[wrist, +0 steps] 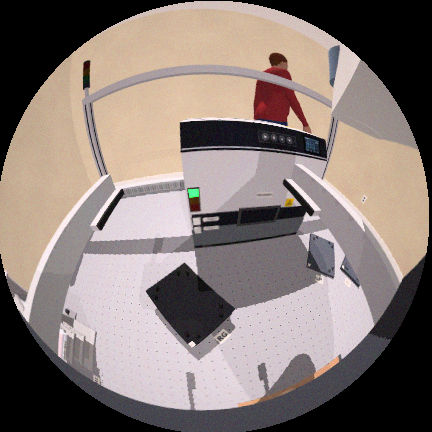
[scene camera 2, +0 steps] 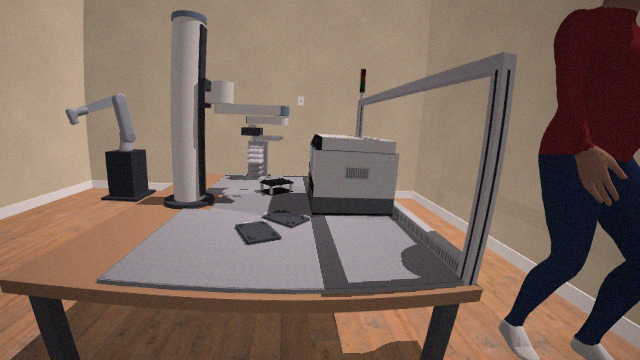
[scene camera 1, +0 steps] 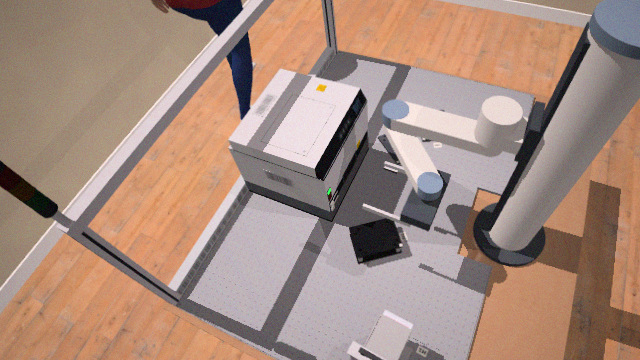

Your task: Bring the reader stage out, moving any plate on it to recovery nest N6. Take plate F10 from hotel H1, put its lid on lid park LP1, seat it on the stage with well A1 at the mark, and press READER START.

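Places are measured from the arm's base along level axes (x up, y back, z right), in centimetres.
Where they show: gripper, fingertip midpoint: (wrist: 202,172) (scene camera 2: 281,138) (scene camera 1: 374,184); arm's base, origin of the base link: (scene camera 2: 189,201) (scene camera 1: 508,234).
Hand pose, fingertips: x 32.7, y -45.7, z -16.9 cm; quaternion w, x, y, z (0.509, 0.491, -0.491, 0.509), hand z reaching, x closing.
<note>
Each offset is from my fingertips to the top centre of the thing. "pt": to the spot under its first point.
The white reader @[dx +3.3, dy -34.5, dz +15.5 cm] (scene camera 1: 300,132) (scene camera 2: 355,175) (wrist: 227,172) shows its front in the wrist view, with a lit green lamp @[dx -10.6, dy -15.9, dz -1.5 cm] (wrist: 193,193), a dark slot @[pt dx -20.2, dy -15.9, dz +15.4 cm] (wrist: 258,215) and two small pale buttons @[dx -18.8, dy -15.9, dz -1.5 cm] (wrist: 197,225) whose labels are unreadable. No stage shows outside it. My gripper (scene camera 1: 388,189) (wrist: 202,172) is open and empty, held above the deck before the reader. Hotel H1 (scene camera 1: 390,334) (scene camera 2: 266,159) (wrist: 80,345) stands at one end of the deck. Pale stacked plates show in it in scene camera 2; which is F10 cannot be told. LP1 and N6 cannot be identified.
A black raised stand (scene camera 1: 376,240) (scene camera 2: 276,182) (wrist: 190,306) labelled RG stands near the reader. Two dark flat pads lie beyond it, one nearer @[dx -29.4, dy -4.3, dz +40.5 cm] (scene camera 2: 286,219) (wrist: 321,255) and one farther @[dx -29.6, dy +5.9, dz +55.8 cm] (scene camera 2: 257,232) (wrist: 351,270). A metal frame borders the deck. A person stands behind it.
</note>
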